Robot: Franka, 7 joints.
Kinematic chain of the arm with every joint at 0, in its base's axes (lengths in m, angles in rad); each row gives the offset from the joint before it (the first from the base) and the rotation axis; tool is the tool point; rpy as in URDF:
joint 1: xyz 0 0 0.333 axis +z
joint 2: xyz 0 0 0 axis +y
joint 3: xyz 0 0 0.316 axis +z
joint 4: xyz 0.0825 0 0 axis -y
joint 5: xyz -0.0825 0 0.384 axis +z
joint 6: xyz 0 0 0 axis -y
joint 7: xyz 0.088 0 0 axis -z
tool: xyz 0 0 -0.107 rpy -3.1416 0 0
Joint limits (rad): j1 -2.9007..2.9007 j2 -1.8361..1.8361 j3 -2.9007..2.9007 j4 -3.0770..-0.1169 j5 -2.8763..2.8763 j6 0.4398..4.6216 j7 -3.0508..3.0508
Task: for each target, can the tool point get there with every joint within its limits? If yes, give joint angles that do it. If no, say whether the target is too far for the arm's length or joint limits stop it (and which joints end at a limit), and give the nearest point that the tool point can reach.
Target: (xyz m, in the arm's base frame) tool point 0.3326 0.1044 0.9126
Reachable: yes | joints 1.8363 0.6542 -2.1495 -1.6488 0.7640 4.0303 0.1492
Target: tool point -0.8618 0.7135 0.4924
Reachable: no: too far | nearest point -0.6542 0.5416 0.4540 | short by 0.272 m
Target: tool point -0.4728 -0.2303 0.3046
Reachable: yes | joints -1.3093 0.7139 -1.3542 -2.2136 -0.4912 2.1612 0.9893
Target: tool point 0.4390 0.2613 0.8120
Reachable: yes | joints -0.9569 -0.6098 1.0205 -1.5316 0.1042 2.0938 0.2982
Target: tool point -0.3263 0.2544 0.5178
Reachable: yes | joints -1.9801 0.5439 -2.3209 -2.3288 1.5349 0.9222 1.5496
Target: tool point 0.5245 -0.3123 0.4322
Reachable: yes | joints -0.7731 0.1324 0.2589 -1.9954 -1.6418 2.3864 -1.9534
